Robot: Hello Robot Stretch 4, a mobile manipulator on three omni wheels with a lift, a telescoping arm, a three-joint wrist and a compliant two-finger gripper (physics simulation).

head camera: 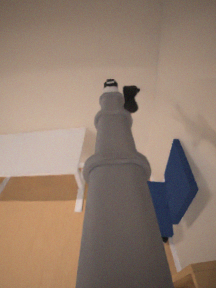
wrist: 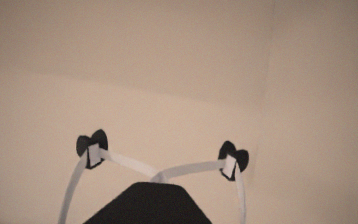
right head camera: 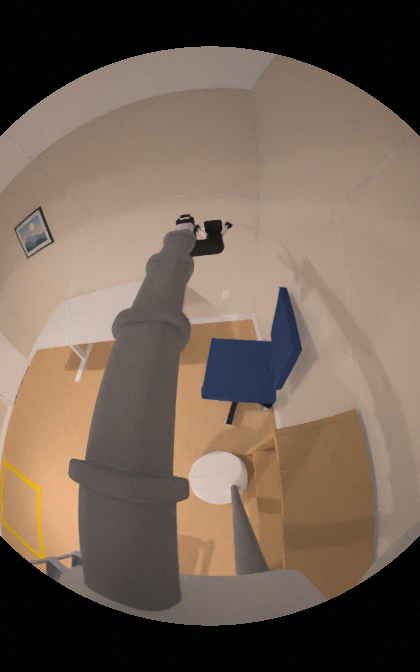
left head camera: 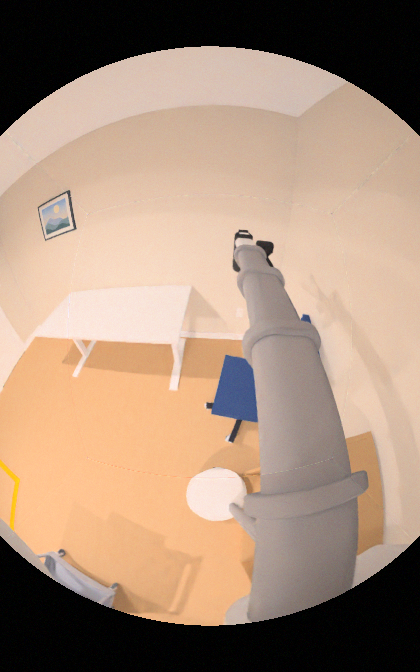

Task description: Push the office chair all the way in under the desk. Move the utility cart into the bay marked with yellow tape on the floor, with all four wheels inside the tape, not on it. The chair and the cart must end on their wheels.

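Places are measured from the robot's base along level axes (x ahead, y left, z up), in metres.
Where they show: gripper, fingertip midpoint: [wrist: 164,148].
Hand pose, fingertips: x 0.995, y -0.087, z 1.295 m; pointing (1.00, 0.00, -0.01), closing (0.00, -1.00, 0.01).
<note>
After its pixels a point has its place.
The blue office chair [head camera: 177,187] @(x 0.612, y -0.384, z 0.797 m) [left head camera: 235,387] [right head camera: 240,370] stands upright right of the white desk [head camera: 40,152] @(x 1.176, y 0.754, z 0.692 m) [left head camera: 130,315] [right head camera: 100,305] and apart from it. Its backrest is by the right wall, its seat faces left. The arm hides part of it in the left head view. The grey utility cart [left head camera: 80,580] [right head camera: 60,565] shows partly at the lower left, near the yellow tape [left head camera: 15,502] [right head camera: 22,475] and outside it. My gripper [right head camera: 213,227] [wrist: 164,148] @(x 0.995, y -0.087, z 1.295 m) is open and empty, raised high at the end of the extended arm, above chair height.
A white round-topped object [left head camera: 215,495] [right head camera: 215,477] stands on the floor in front of the chair, beside the arm. A wooden shelf unit [left head camera: 367,450] [right head camera: 325,465] stands along the right wall. A framed picture [left head camera: 57,215] [right head camera: 34,233] hangs on the left wall.
</note>
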